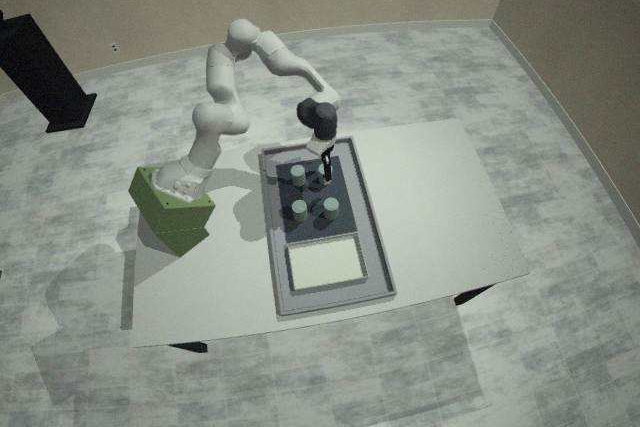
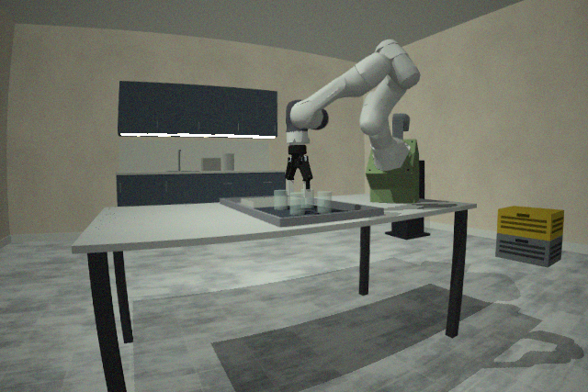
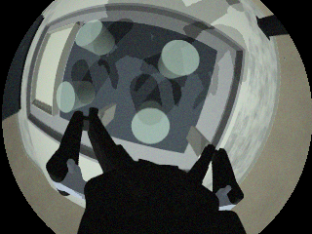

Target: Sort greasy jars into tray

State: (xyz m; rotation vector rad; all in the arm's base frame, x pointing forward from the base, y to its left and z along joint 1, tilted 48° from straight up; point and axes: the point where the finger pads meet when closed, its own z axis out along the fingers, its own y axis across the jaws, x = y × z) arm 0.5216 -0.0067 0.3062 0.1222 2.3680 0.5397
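The dark drying mat is 9 cm to the right of my hand, 8 cm below it and 6 cm behind it. From my hand the other things lie so: white tray (41 cm to the right, 8 cm below, 3 cm behind); then grey steel surround (20 cm to the right, 9 cm below, 3 cm behind).
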